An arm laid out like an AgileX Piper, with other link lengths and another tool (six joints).
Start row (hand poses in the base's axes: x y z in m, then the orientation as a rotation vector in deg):
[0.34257, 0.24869, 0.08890, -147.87, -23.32, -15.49]
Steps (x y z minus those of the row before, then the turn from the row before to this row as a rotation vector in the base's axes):
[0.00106, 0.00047, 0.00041, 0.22, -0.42, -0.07]
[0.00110, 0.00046, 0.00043, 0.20, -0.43, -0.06]
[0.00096, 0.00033, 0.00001, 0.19, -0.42, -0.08]
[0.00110, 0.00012, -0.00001, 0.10, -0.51, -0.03]
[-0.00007, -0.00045, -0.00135, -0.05, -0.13, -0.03]
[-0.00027, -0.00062, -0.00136, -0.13, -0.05, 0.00]
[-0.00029, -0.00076, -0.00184, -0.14, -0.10, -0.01]
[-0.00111, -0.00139, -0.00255, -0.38, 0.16, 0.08]
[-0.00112, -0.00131, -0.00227, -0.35, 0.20, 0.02]
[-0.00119, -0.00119, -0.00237, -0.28, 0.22, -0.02]
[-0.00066, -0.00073, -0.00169, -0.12, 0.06, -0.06]
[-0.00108, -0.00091, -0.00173, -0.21, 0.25, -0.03]
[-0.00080, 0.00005, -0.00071, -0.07, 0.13, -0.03]
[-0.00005, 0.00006, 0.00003, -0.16, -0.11, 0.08]
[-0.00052, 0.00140, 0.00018, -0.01, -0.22, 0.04]
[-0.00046, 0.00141, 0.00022, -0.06, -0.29, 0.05]
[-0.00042, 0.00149, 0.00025, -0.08, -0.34, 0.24]
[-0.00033, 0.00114, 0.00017, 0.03, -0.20, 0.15]
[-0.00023, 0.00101, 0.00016, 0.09, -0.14, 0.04]
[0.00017, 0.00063, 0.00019, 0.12, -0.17, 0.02]
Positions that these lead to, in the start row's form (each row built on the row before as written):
[0.34363, 0.24916, 0.08931, -147.66, -23.33, -16.09]
[0.34473, 0.24962, 0.08974, -147.46, -23.36, -16.70]
[0.34569, 0.24995, 0.08975, -147.28, -23.36, -17.30]
[0.34679, 0.25007, 0.08974, -147.16, -23.48, -17.99]
[0.34672, 0.24962, 0.08839, -147.21, -23.50, -18.16]
[0.34645, 0.24900, 0.08703, -147.33, -23.55, -18.21]
[0.34616, 0.24824, 0.08519, -147.46, -23.61, -18.33]
[0.34505, 0.24685, 0.08264, -147.82, -23.75, -18.04]
[0.34393, 0.24554, 0.08037, -148.17, -23.79, -17.73]
[0.34274, 0.24435, 0.07800, -148.46, -23.76, -17.41]
[0.34208, 0.24362, 0.07631, -148.60, -23.69, -17.34]
[0.34100, 0.24271, 0.07458, -148.83, -23.62, -17.00]
[0.34020, 0.24276, 0.07387, -148.91, -23.55, -16.83]
[0.34015, 0.24282, 0.07390, -149.04, -23.73, -16.93]
[0.33963, 0.24422, 0.07408, -149.03, -23.86, -17.20]
[0.33917, 0.24563, 0.07430, -149.06, -24.04, -17.56]
[0.33875, 0.24712, 0.07455, -149.05, -24.49, -17.91]
[0.33842, 0.24826, 0.07472, -148.97, -24.74, -18.13]
[0.33819, 0.24927, 0.07488, -148.86, -24.82, -18.31]
[0.33836, 0.24990, 0.07507, -148.73, -24.87, -18.54]

